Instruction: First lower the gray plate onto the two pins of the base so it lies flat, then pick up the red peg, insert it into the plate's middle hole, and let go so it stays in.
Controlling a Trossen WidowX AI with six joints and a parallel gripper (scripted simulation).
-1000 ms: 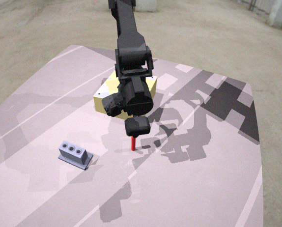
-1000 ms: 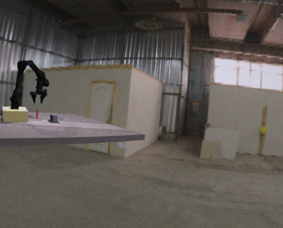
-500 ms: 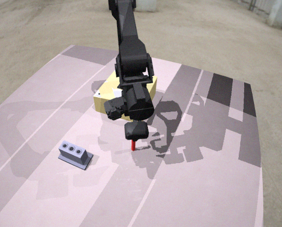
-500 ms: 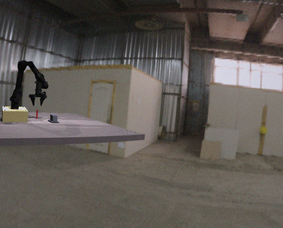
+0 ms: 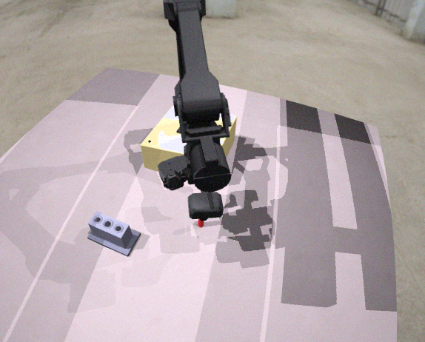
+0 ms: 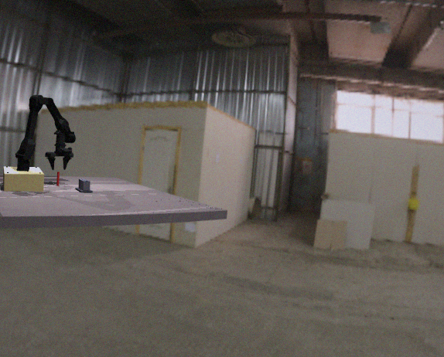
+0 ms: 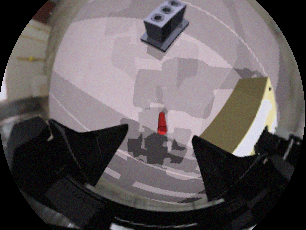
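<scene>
The red peg lies 5 cm below my gripper tip. The rest, counted from my gripper tip: gray plate 12 cm ahead, 18 cm to the right, 5 cm below; base 12 cm ahead, 18 cm to the right, 8 cm below.
</scene>
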